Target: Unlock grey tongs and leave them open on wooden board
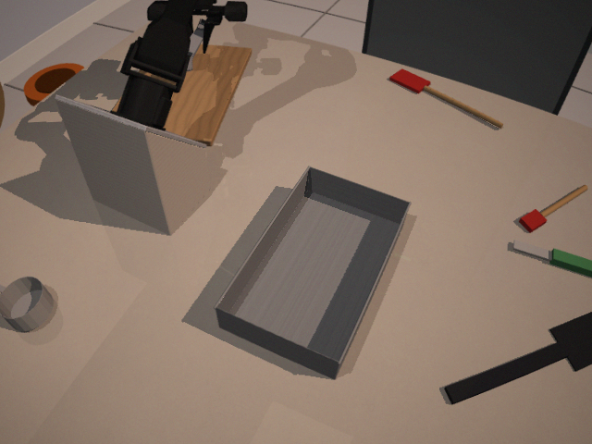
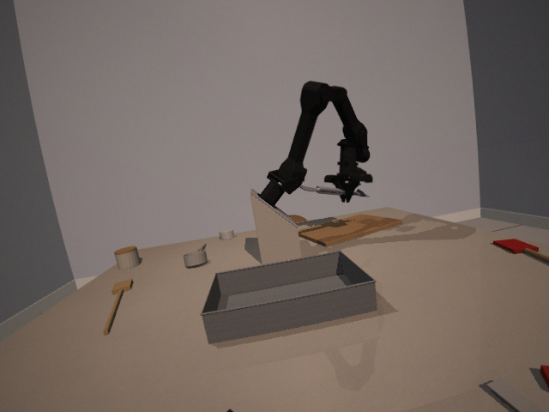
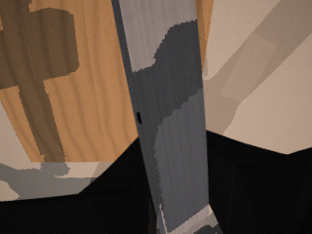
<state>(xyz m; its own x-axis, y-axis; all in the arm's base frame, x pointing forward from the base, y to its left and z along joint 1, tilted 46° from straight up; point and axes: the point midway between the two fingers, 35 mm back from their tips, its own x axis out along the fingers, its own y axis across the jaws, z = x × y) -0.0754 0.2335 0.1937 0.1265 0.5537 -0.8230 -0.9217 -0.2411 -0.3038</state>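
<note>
My gripper tip is now 70 mm past the wooden board, 20 mm to the right of it and 110 mm above it. From my gripper tip the other things lie so: roasting tin 380 mm ahead, 310 mm to the right, 90 mm below; black spatula 750 mm ahead, 320 mm to the right, 120 mm below; green-handled tool 750 mm ahead, 130 mm to the right, 110 mm below.
</note>
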